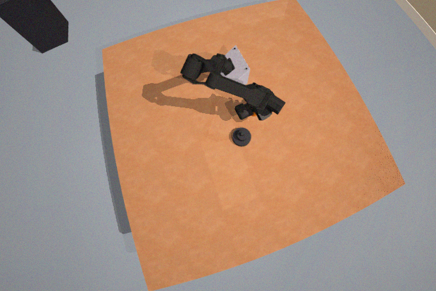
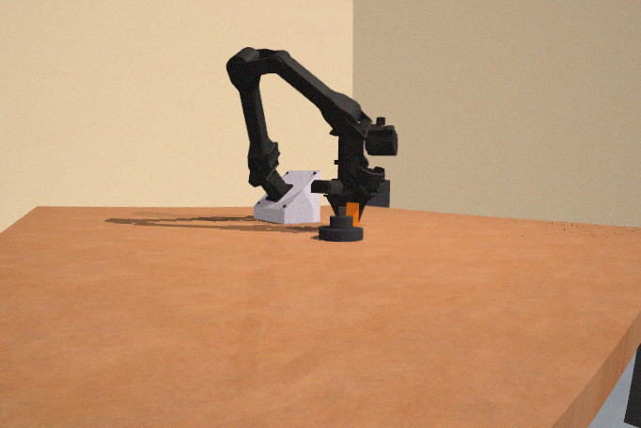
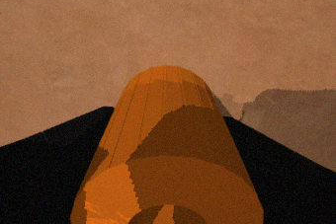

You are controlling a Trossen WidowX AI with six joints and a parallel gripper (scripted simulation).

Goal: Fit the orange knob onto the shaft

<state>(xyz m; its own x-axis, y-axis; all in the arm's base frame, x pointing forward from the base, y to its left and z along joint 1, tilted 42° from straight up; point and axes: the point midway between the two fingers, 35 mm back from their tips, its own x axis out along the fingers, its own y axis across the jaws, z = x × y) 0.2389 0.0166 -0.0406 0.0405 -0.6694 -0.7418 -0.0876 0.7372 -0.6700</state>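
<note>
My gripper tip is now 10 cm to the left of the dark round pedestal, 9 cm short of it and 2 cm below it. Also, from my gripper tip: orange knob 2 cm above.
</note>
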